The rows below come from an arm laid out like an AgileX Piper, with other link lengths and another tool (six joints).
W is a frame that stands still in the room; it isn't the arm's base.
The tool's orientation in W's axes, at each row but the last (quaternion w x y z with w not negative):
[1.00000, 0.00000, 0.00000, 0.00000]
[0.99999, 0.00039, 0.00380, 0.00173]
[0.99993, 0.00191, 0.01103, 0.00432]
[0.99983, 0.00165, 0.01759, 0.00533]
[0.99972, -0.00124, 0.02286, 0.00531]
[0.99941, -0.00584, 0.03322, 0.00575]
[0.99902, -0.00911, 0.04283, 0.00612]
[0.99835, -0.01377, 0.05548, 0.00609]
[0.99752, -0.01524, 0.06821, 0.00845]
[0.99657, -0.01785, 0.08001, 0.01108]
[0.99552, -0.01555, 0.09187, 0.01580]
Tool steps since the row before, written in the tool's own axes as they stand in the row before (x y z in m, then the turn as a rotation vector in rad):
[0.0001, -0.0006, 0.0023, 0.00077, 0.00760, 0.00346]
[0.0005, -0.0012, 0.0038, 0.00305, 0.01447, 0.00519]
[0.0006, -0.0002, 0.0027, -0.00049, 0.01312, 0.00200]
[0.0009, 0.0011, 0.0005, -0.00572, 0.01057, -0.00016]
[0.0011, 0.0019, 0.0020, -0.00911, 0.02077, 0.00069]
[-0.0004, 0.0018, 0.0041, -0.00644, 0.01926, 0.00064]
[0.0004, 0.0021, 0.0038, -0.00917, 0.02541, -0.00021]
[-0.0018, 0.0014, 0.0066, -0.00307, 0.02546, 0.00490]
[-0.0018, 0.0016, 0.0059, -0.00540, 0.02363, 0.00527]
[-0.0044, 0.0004, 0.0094, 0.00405, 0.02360, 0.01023]
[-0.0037, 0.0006, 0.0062, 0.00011, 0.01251, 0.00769]
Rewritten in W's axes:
[0.0001, -0.0006, 0.0023, 0.00077, 0.00760, 0.00346]
[0.0005, -0.0012, 0.0038, 0.00304, 0.01448, 0.00518]
[0.0007, -0.0002, 0.0027, -0.00056, 0.01311, 0.00206]
[0.0009, 0.0011, 0.0005, -0.00583, 0.01051, 0.00008]
[0.0012, 0.0019, 0.0019, -0.00929, 0.02067, 0.00106]
[-0.0001, 0.0018, 0.0041, -0.00661, 0.01919, 0.00085]
[0.0007, 0.0022, 0.0037, -0.00948, 0.02529, 0.00013]
[-0.0011, 0.0016, 0.0067, -0.00286, 0.02555, 0.00453]
[-0.0010, 0.0018, 0.0060, -0.00508, 0.02370, 0.00526]
[-0.0029, 0.0007, 0.0100, 0.00504, 0.02404, 0.00865]
[-0.0025, 0.0007, 0.0068, 0.00108, 0.01276, 0.00719]

